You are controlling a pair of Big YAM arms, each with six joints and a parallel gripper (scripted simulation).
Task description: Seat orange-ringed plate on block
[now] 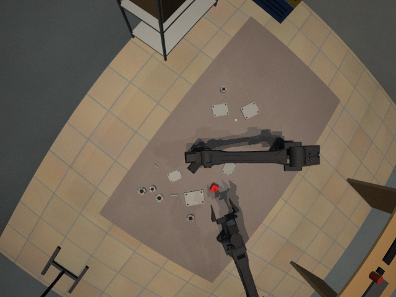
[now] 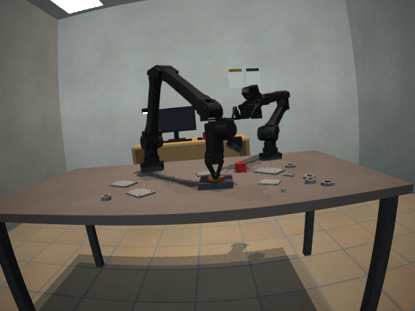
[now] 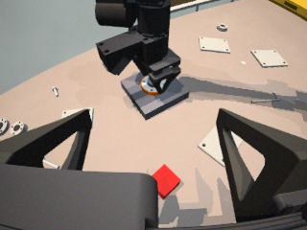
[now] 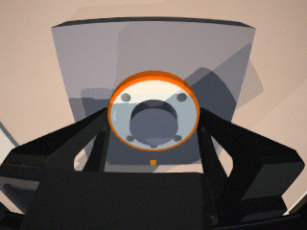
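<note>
Now: the dark grey block 3 cm to the right of my right hand and 1 cm below it. The rest, counted from my right hand: grey square plate 20 cm behind, 2 cm to the right, 3 cm below; then red cube 18 cm behind, 14 cm to the left, 2 cm below.
</note>
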